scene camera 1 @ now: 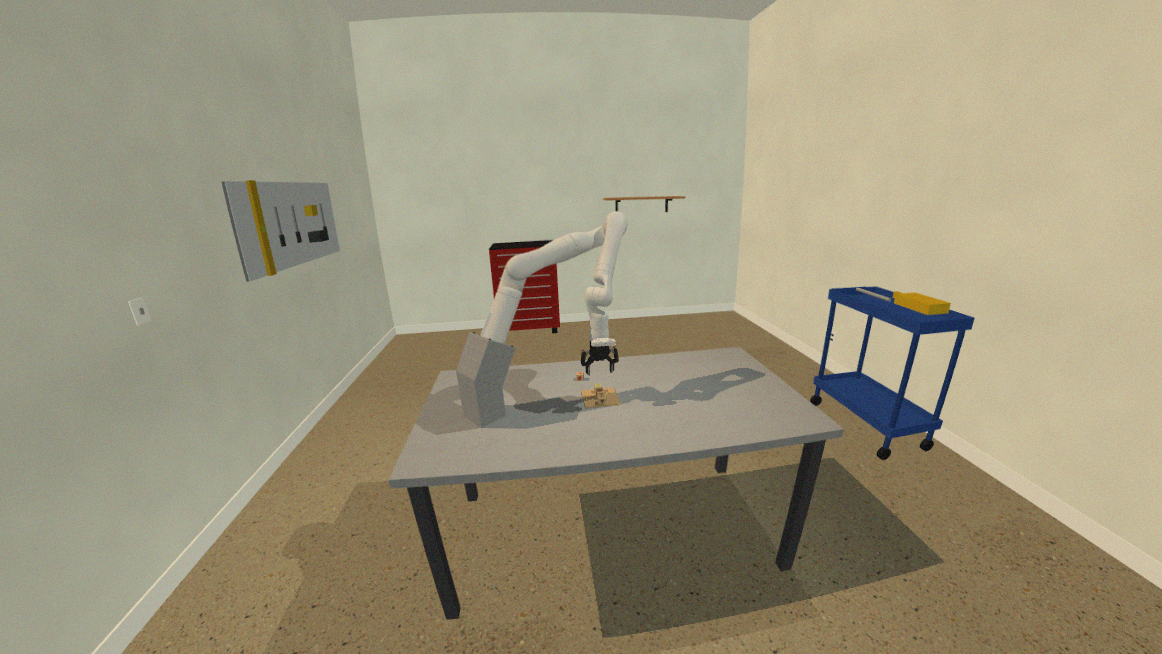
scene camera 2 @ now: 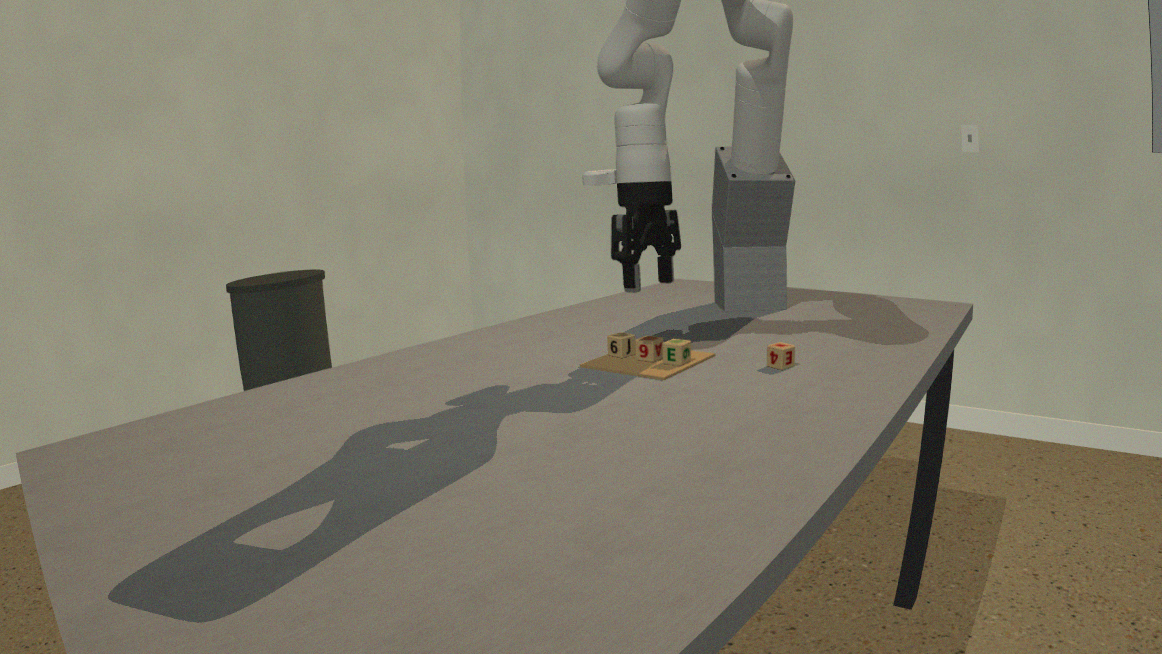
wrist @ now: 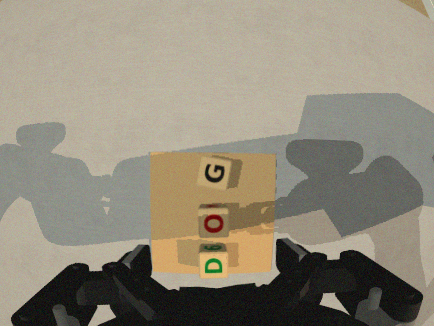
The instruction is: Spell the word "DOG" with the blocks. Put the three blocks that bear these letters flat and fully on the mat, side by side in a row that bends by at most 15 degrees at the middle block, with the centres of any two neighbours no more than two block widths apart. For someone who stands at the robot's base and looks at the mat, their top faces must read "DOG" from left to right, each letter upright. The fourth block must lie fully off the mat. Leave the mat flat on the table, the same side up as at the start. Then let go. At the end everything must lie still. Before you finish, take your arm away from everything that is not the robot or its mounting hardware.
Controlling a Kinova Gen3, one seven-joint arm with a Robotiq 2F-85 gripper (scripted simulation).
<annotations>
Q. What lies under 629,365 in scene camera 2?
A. A mat.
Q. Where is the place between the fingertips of my gripper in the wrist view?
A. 213,257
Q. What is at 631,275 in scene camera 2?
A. My gripper.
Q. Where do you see a mat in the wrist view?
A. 175,197
</annotations>
